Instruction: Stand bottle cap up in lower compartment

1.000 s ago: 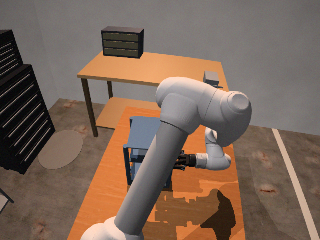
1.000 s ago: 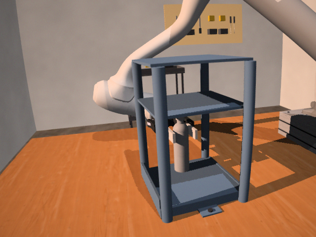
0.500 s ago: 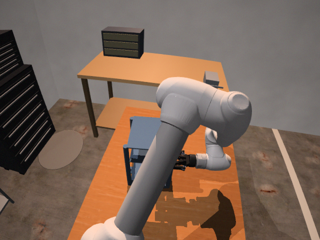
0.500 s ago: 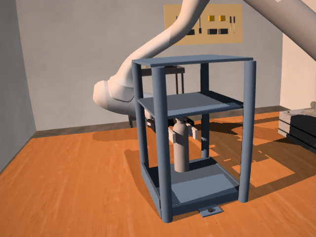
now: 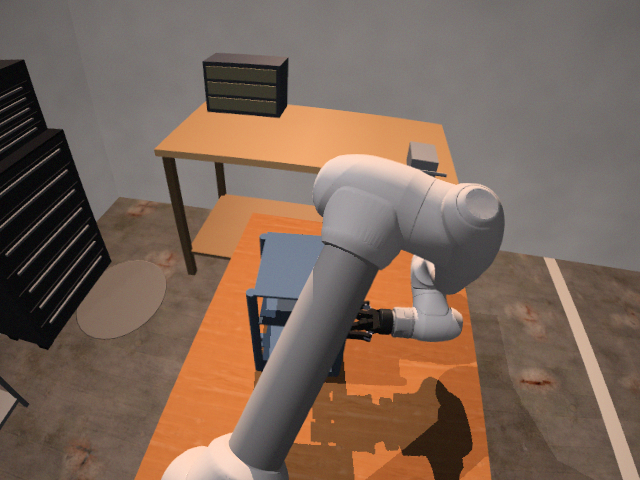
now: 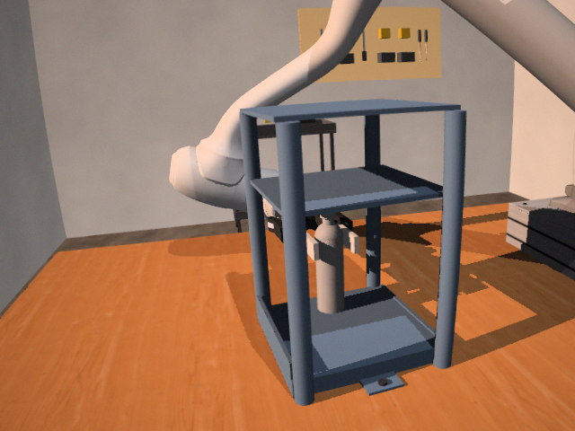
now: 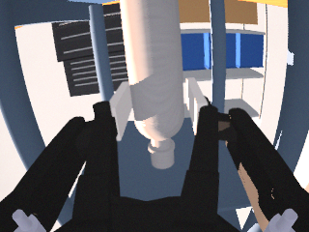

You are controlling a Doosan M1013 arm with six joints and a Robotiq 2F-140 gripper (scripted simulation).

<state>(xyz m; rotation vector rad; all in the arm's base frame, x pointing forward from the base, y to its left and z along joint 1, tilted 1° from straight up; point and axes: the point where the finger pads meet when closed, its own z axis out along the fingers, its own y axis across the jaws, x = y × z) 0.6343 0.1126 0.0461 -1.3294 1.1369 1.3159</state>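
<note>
The grey bottle lies right at my hand. From my hand the other things lie so: shelving unit: 60 mm to the left, 30 mm above, 10 mm behind.
</note>
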